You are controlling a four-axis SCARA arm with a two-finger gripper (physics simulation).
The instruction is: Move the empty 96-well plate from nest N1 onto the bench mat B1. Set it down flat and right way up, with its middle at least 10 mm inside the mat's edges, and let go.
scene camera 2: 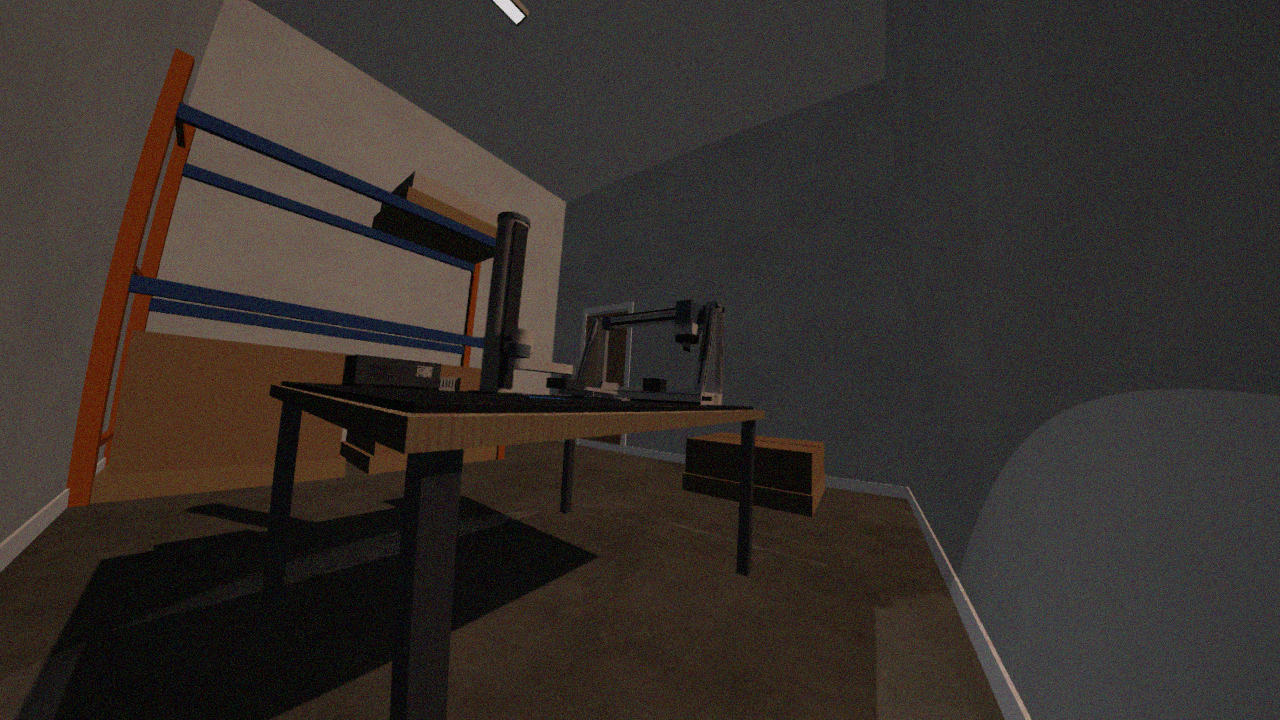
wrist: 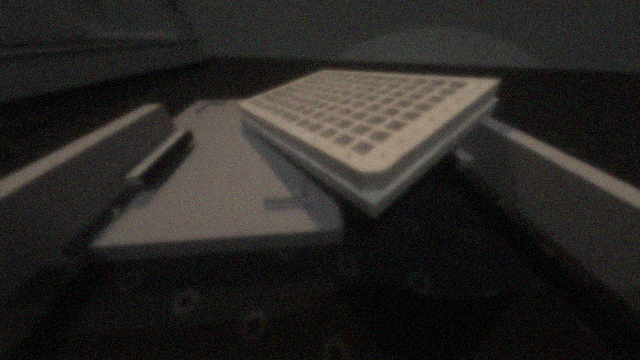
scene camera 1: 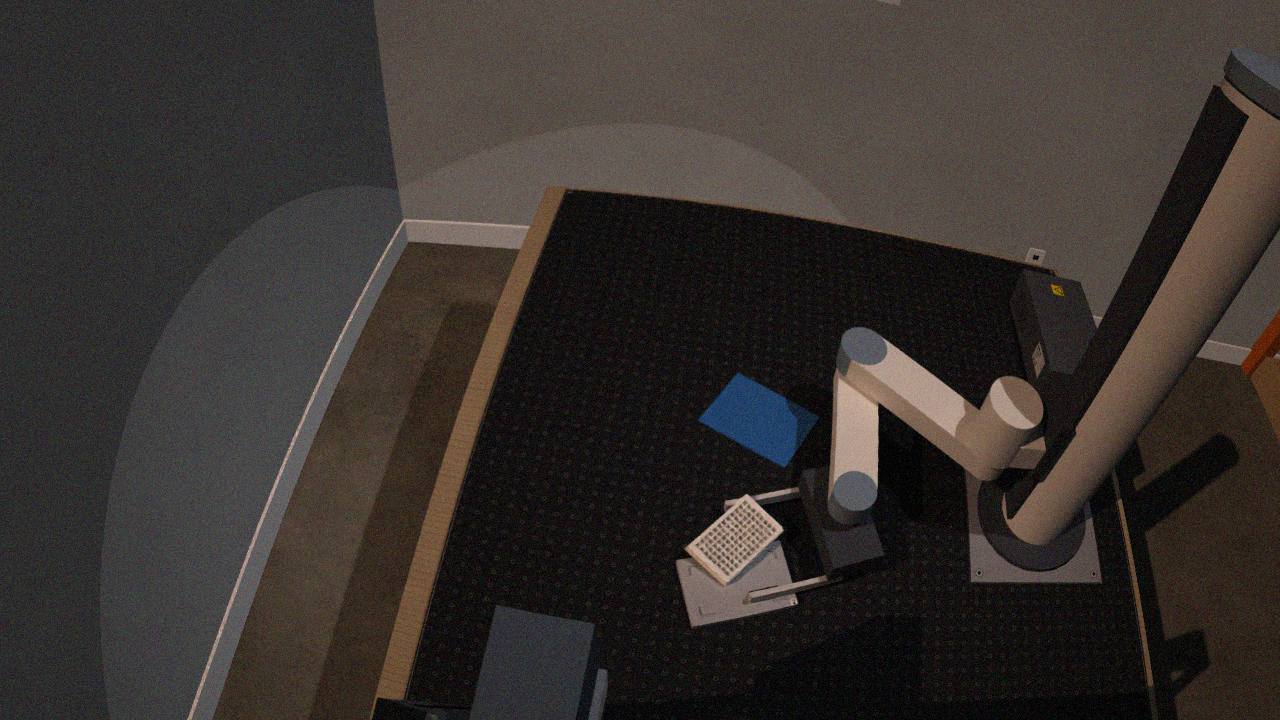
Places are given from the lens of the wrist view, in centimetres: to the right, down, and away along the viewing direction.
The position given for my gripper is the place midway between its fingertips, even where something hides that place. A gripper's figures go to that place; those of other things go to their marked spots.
my gripper [wrist: 305,116]: -1, -4, 11
white 96-well plate [wrist: 370,136]: 2, -2, 6
nest N1 [wrist: 209,199]: -5, 1, 8
